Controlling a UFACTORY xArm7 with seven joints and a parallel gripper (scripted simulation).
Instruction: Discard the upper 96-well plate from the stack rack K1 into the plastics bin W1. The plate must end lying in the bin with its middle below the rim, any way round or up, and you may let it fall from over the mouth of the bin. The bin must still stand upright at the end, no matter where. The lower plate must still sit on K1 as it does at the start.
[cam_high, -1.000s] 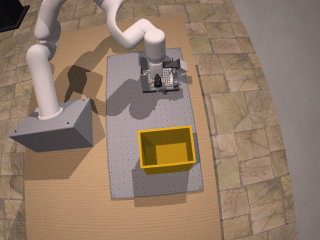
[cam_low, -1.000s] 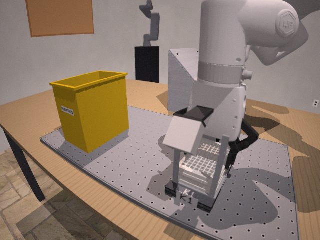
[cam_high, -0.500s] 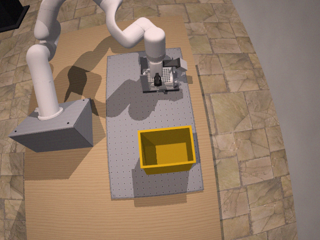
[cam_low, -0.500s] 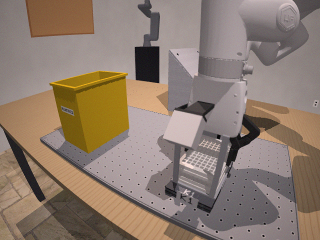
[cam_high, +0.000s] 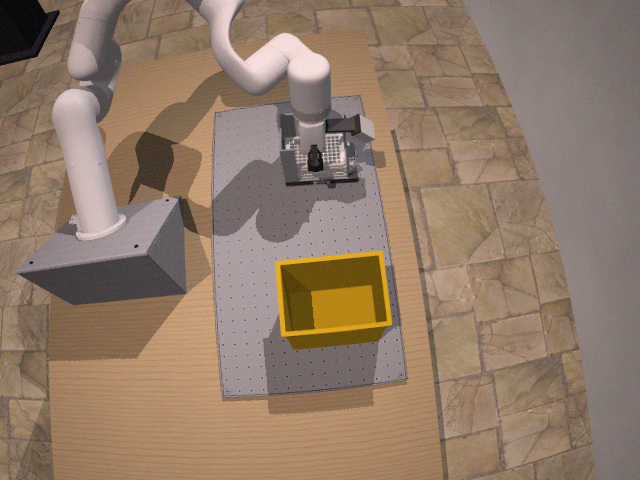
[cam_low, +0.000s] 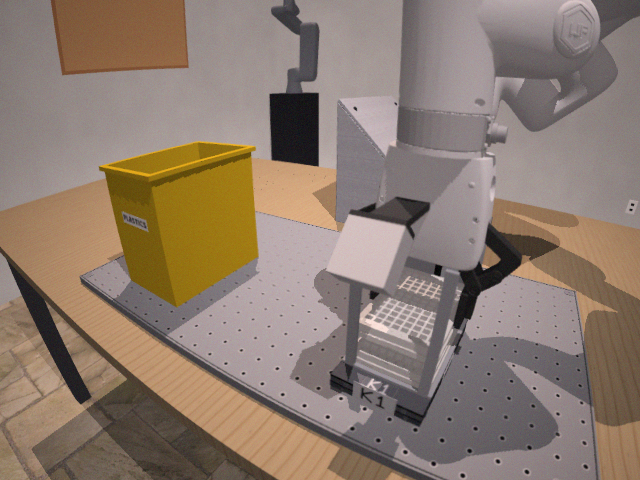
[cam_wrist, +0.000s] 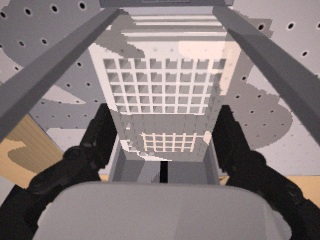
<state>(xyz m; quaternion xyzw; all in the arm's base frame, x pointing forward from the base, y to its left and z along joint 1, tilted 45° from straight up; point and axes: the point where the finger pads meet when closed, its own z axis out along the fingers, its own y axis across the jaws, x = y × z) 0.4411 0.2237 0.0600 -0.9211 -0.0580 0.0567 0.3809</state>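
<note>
Right now my hand is 34 cm to the left of the yellow plastics bin W1, 4 cm short of it and 2 cm below it.
</note>
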